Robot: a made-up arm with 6 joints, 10 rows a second.
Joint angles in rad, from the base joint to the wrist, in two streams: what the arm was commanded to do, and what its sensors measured. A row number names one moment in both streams.
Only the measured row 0 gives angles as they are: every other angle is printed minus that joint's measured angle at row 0.
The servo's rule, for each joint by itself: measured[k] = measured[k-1] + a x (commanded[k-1-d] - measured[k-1]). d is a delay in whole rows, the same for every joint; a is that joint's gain. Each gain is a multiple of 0.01, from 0.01 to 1. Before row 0 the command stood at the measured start. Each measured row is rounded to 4 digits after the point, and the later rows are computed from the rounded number. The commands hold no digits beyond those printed.
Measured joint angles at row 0: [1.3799 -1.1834 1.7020 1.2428 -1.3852 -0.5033]
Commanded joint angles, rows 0 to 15: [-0.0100 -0.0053 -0.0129 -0.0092 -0.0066 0.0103]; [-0.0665 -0.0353 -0.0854 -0.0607 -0.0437 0.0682]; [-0.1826 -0.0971 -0.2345 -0.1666 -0.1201 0.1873]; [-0.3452 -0.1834 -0.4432 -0.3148 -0.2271 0.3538]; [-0.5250 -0.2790 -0.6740 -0.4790 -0.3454 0.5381]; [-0.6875 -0.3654 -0.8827 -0.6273 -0.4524 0.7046]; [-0.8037 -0.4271 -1.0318 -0.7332 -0.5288 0.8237]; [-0.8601 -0.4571 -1.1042 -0.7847 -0.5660 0.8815]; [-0.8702 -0.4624 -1.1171 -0.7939 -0.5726 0.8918]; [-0.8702 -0.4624 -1.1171 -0.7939 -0.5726 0.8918]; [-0.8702 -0.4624 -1.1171 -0.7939 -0.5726 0.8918]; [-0.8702 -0.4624 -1.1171 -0.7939 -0.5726 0.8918]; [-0.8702 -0.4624 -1.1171 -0.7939 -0.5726 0.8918]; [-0.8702 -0.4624 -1.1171 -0.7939 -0.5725 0.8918]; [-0.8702 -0.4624 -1.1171 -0.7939 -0.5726 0.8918]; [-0.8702 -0.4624 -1.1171 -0.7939 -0.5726 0.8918]
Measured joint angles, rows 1 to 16: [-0.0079 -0.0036 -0.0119 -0.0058 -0.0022 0.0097]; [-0.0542 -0.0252 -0.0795 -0.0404 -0.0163 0.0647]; [-0.1556 -0.0741 -0.2221 -0.1199 -0.0516 0.1799]; [-0.3054 -0.1484 -0.4255 -0.2427 -0.1113 0.3434]; [-0.4789 -0.2372 -0.6541 -0.3916 -0.1909 0.5264]; [-0.6437 -0.3244 -0.8644 -0.5401 -0.2798 0.6939]; [-0.7701 -0.3942 -1.0184 -0.6618 -0.3645 0.8159]; [-0.8412 -0.4370 -1.0973 -0.7392 -0.4330 0.8776]; [-0.8641 -0.4543 -1.1155 -0.7737 -0.4805 0.8909]; [-0.8689 -0.4598 -1.1170 -0.7864 -0.5118 0.8917]; [-0.8699 -0.4616 -1.1171 -0.7911 -0.5325 0.8918]; [-0.8701 -0.4621 -1.1171 -0.7929 -0.5461 0.8918]; [-0.8702 -0.4623 -1.1171 -0.7935 -0.5551 0.8918]; [-0.8702 -0.4624 -1.1171 -0.7938 -0.5610 0.8918]; [-0.8702 -0.4624 -1.1171 -0.7939 -0.5649 0.8918]; [-0.8702 -0.4624 -1.1171 -0.7939 -0.5675 0.8918]
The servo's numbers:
d 0
a 0.79 0.68 0.92 0.63 0.34 0.94

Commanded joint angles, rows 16 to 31: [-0.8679 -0.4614 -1.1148 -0.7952 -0.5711 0.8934]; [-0.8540 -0.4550 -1.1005 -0.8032 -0.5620 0.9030]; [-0.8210 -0.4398 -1.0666 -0.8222 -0.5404 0.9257]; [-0.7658 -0.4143 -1.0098 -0.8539 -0.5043 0.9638]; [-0.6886 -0.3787 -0.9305 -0.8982 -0.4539 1.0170]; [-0.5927 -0.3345 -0.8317 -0.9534 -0.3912 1.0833]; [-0.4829 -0.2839 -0.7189 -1.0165 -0.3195 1.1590]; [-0.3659 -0.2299 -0.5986 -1.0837 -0.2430 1.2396]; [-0.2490 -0.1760 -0.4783 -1.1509 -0.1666 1.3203]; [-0.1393 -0.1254 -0.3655 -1.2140 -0.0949 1.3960]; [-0.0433 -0.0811 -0.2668 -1.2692 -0.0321 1.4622]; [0.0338 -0.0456 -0.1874 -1.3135 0.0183 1.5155]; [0.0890 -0.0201 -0.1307 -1.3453 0.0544 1.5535]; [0.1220 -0.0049 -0.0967 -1.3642 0.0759 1.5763]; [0.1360 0.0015 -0.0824 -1.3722 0.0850 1.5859]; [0.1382 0.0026 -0.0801 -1.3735 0.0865 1.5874]
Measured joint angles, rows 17 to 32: [-0.8684 -0.4617 -1.1150 -0.7947 -0.5687 0.8933]; [-0.8570 -0.4571 -1.1017 -0.8001 -0.5664 0.9024]; [-0.8286 -0.4453 -1.0694 -0.8140 -0.5576 0.9243]; [-0.7790 -0.4242 -1.0146 -0.8391 -0.5395 0.9614]; [-0.7076 -0.3933 -0.9372 -0.8763 -0.5104 1.0137]; [-0.6168 -0.3533 -0.8401 -0.9249 -0.4699 1.0791]; [-0.5110 -0.3061 -0.7286 -0.9826 -0.4188 1.1542]; [-0.3964 -0.2543 -0.6090 -1.0463 -0.3590 1.2345]; [-0.2800 -0.2011 -0.4888 -1.1122 -0.2936 1.3152]; [-0.1688 -0.1496 -0.3754 -1.1763 -0.2260 1.3912]; [-0.0697 -0.1030 -0.2755 -1.2348 -0.1601 1.4579]; [0.0121 -0.0640 -0.1944 -1.2844 -0.0994 1.5120]; [0.0729 -0.0341 -0.1358 -1.3228 -0.0471 1.5510]; [0.1117 -0.0142 -0.0998 -1.3489 -0.0053 1.5748]; [0.1309 -0.0035 -0.0838 -1.3636 0.0254 1.5852]; [0.1367 0.0006 -0.0804 -1.3698 0.0462 1.5873]
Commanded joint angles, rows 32 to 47: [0.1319 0.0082 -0.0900 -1.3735 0.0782 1.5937]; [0.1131 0.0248 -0.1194 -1.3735 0.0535 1.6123]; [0.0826 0.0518 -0.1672 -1.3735 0.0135 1.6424]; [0.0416 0.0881 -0.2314 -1.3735 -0.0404 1.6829]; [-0.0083 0.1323 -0.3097 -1.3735 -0.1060 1.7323]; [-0.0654 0.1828 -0.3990 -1.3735 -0.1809 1.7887]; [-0.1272 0.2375 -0.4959 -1.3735 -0.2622 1.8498]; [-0.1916 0.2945 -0.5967 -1.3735 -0.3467 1.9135]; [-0.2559 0.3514 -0.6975 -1.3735 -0.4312 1.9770]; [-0.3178 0.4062 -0.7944 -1.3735 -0.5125 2.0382]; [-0.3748 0.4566 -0.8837 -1.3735 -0.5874 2.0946]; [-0.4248 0.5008 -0.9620 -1.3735 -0.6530 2.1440]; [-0.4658 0.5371 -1.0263 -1.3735 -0.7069 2.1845]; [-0.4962 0.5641 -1.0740 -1.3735 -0.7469 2.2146]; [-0.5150 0.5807 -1.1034 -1.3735 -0.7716 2.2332]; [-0.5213 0.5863 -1.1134 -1.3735 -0.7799 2.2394]
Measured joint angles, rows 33 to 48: [0.1329 0.0058 -0.0892 -1.3721 0.0571 1.5933]; [0.1173 0.0187 -0.1170 -1.3730 0.0559 1.6112]; [0.0899 0.0412 -0.1632 -1.3733 0.0415 1.6405]; [0.0517 0.0731 -0.2259 -1.3734 0.0137 1.6804]; [0.0043 0.1134 -0.3030 -1.3735 -0.0270 1.7292]; [-0.0508 0.1606 -0.3913 -1.3735 -0.0793 1.7851]; [-0.1112 0.2129 -0.4875 -1.3735 -0.1415 1.8459]; [-0.1747 0.2684 -0.5880 -1.3735 -0.2113 1.9094]; [-0.2388 0.3248 -0.6887 -1.3735 -0.2861 1.9729]; [-0.3012 0.3802 -0.7859 -1.3735 -0.3631 2.0343]; [-0.3593 0.4322 -0.8759 -1.3735 -0.4394 2.0910]; [-0.4110 0.4788 -0.9551 -1.3735 -0.5120 2.1408]; [-0.4543 0.5184 -1.0206 -1.3735 -0.5783 2.1819]; [-0.4874 0.5495 -1.0697 -1.3735 -0.6356 2.2126]; [-0.5092 0.5707 -1.1007 -1.3735 -0.6818 2.2320]; [-0.5188 0.5813 -1.1124 -1.3735 -0.7152 2.2390]
